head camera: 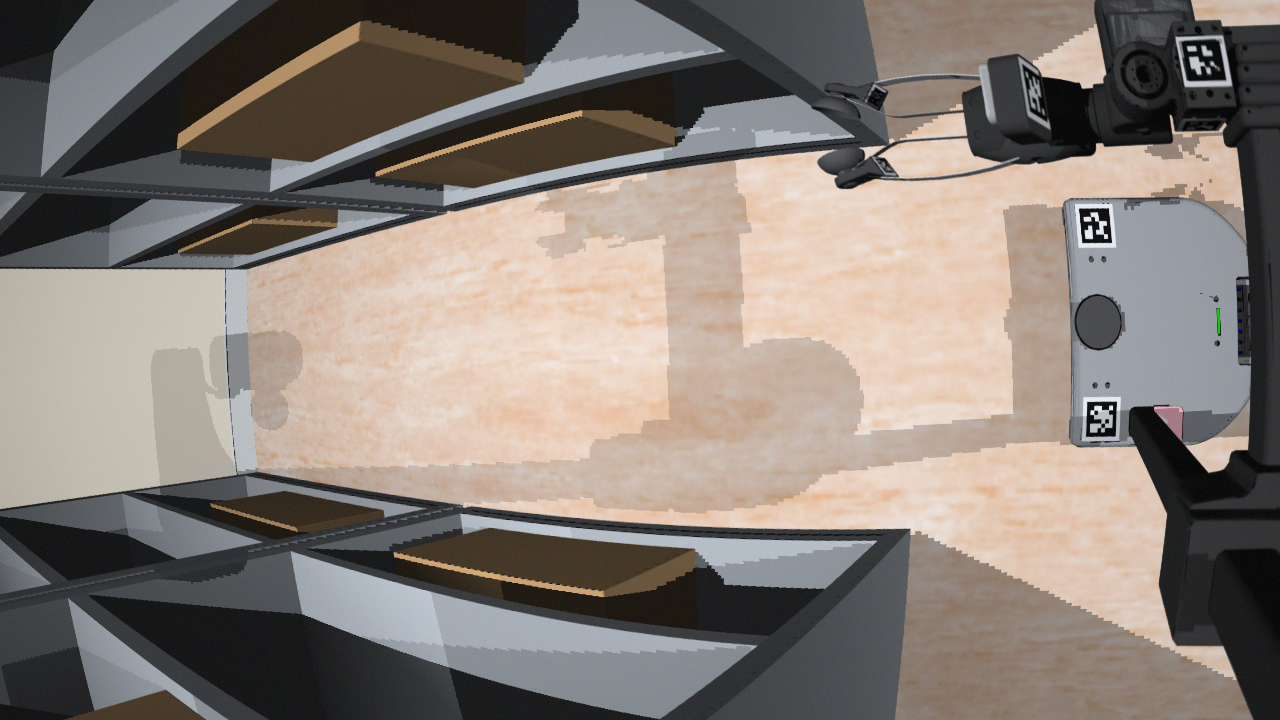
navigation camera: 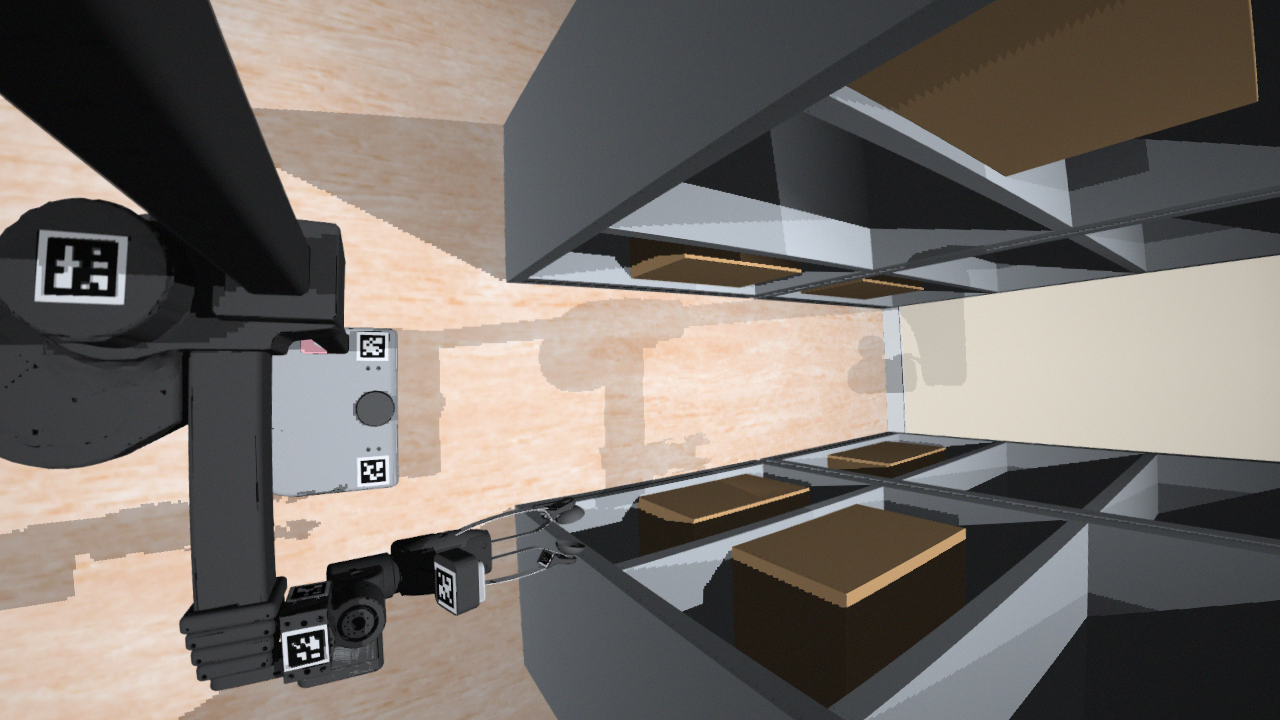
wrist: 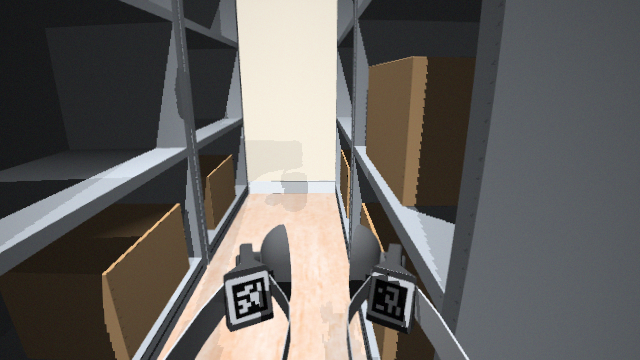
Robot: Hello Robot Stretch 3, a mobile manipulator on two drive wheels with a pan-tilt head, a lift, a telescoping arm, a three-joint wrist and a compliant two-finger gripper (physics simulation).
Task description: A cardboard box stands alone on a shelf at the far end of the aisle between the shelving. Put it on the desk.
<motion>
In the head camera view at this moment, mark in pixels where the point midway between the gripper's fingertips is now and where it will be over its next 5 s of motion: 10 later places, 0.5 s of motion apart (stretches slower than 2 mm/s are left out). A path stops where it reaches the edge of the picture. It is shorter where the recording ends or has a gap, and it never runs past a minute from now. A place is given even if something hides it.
The gripper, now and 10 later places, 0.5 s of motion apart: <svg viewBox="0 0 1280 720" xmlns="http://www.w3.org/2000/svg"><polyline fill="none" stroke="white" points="817,137 806,138 758,141 701,148 648,154 597,162 551,170 516,177 514,179 518,176 479,170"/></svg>
</motion>
